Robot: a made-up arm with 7 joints. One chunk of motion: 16 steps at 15 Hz.
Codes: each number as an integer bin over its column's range. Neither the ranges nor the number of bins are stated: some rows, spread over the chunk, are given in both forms.
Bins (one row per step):
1: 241 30 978 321 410 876 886
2: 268 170 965 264 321 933 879
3: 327 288 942 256 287 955 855
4: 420 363 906 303 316 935 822
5: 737 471 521 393 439 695 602
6: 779 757 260 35 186 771 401
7: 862 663 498 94 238 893 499
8: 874 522 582 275 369 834 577
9: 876 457 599 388 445 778 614
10: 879 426 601 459 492 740 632
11: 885 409 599 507 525 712 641
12: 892 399 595 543 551 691 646
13: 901 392 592 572 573 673 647
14: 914 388 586 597 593 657 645
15: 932 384 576 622 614 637 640
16: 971 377 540 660 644 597 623
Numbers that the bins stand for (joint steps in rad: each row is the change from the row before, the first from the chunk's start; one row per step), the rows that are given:
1: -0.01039 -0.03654 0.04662 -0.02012 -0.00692 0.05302 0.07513
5: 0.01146 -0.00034 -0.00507 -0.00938 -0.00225 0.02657 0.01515
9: 0.01758 -0.00149 0.00375 -0.01013 -0.00128 0.03870 0.01768
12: 0.01829 -0.00625 0.00330 0.01299 0.01580 0.02599 0.02444
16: 0.02177 -0.00806 -0.00292 0.03044 0.03079 0.01225 0.01958
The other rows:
2: -0.00920 -0.02505 0.04515 -0.02862 -0.02127 0.06135 0.07365
3: -0.00660 -0.01536 0.04255 -0.02982 -0.02675 0.06457 0.06859
4: -0.00250 -0.00920 0.03848 -0.02281 -0.02207 0.06165 0.06162
6: 0.01331 0.02314 -0.03459 -0.06278 -0.04302 0.03768 -0.02730
7: 0.01697 0.01542 -0.00767 -0.05398 -0.03464 0.05551 -0.00661
8: 0.01749 0.00385 0.00183 -0.02698 -0.01353 0.04689 0.00987
10: 0.01771 -0.00403 0.00398 0.00046 0.00629 0.03315 0.02149
11: 0.01798 -0.00543 0.00375 0.00762 0.01161 0.02906 0.02339
13: 0.01868 -0.00682 0.00296 0.01731 0.01935 0.02336 0.02465
14: 0.01926 -0.00715 0.00228 0.02104 0.02257 0.02102 0.02423
15: 0.02005 -0.00748 0.00115 0.02477 0.02595 0.01810 0.02318

